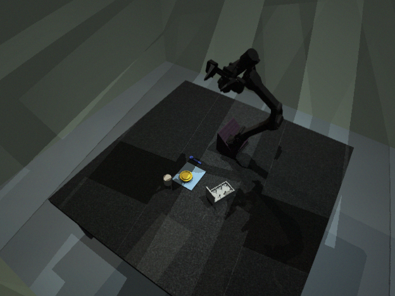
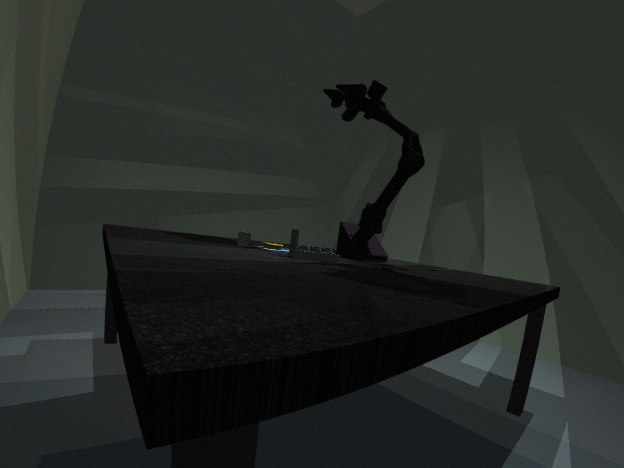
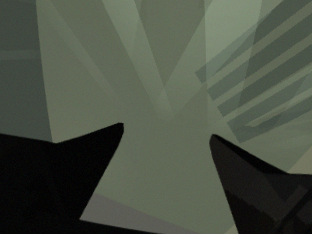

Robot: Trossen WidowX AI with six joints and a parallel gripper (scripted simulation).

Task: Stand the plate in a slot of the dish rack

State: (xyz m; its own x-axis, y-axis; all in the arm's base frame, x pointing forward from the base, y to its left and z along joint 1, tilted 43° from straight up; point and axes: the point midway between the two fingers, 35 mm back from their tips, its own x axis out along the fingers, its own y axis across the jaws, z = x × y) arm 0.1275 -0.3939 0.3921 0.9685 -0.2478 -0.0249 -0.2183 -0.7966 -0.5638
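The yellow plate lies 59 cm below my gripper tip, 10 cm to the right of it and 8 cm ahead of it. From my gripper tip the other things lie so: white dish rack: 59 cm below, 12 cm to the left, 8 cm ahead; blue spoon: 61 cm below, 12 cm to the right, 5 cm behind; light blue mat: 61 cm below, 9 cm to the right, 6 cm ahead.
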